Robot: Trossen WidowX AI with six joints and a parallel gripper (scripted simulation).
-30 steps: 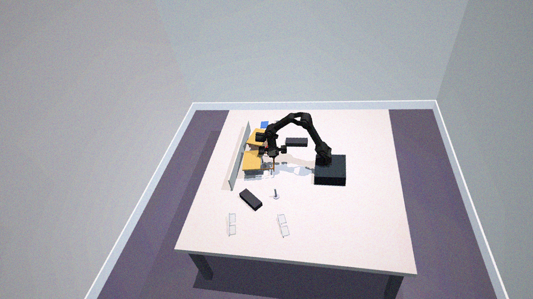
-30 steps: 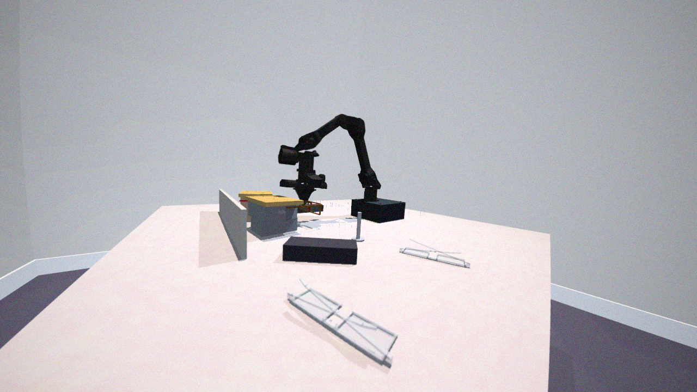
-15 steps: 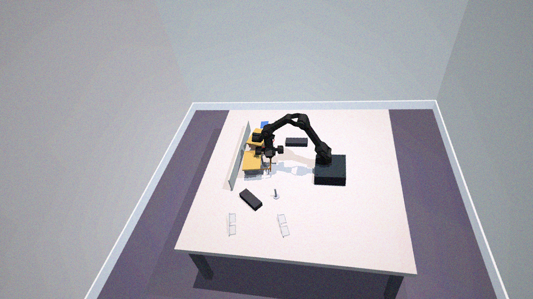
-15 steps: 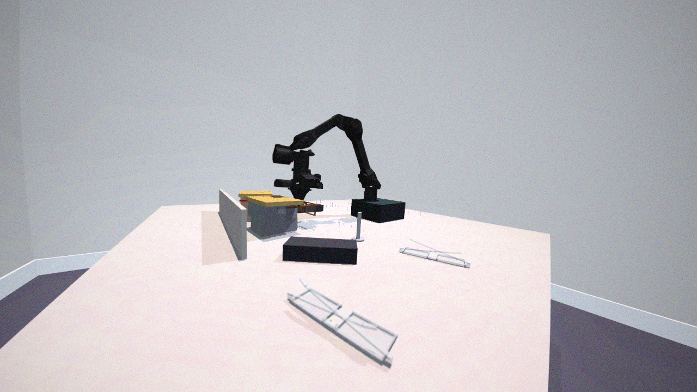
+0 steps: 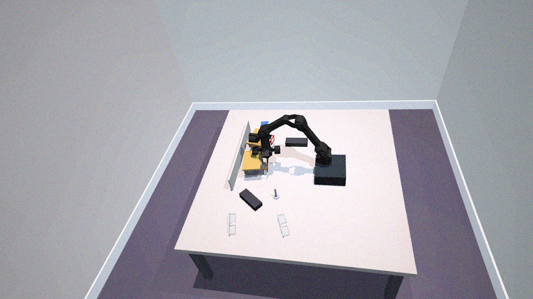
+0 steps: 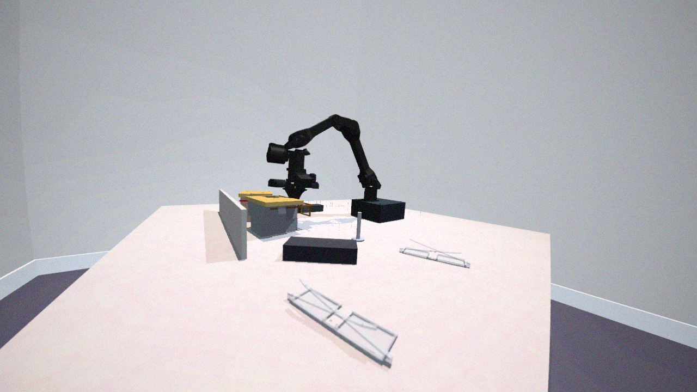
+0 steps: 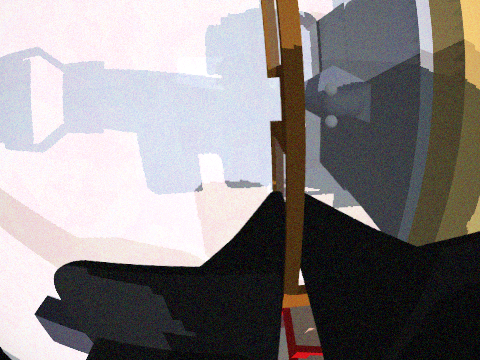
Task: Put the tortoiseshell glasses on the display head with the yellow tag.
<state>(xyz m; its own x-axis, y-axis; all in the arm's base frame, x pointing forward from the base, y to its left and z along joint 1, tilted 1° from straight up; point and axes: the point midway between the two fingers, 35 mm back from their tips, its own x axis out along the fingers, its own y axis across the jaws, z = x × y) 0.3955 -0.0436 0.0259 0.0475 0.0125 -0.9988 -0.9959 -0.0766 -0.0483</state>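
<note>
My gripper tip is 70 mm short of the grey display head, 40 mm to the right of it and 10 mm above it. The rest, counted from my gripper tip: blue tag (440 mm to the right, 80 mm ahead, 60 mm below); grey wall panel (210 mm ahead, 80 mm to the right, 10 mm below); thin post (270 mm to the left, 80 mm behind, 40 mm below).
</note>
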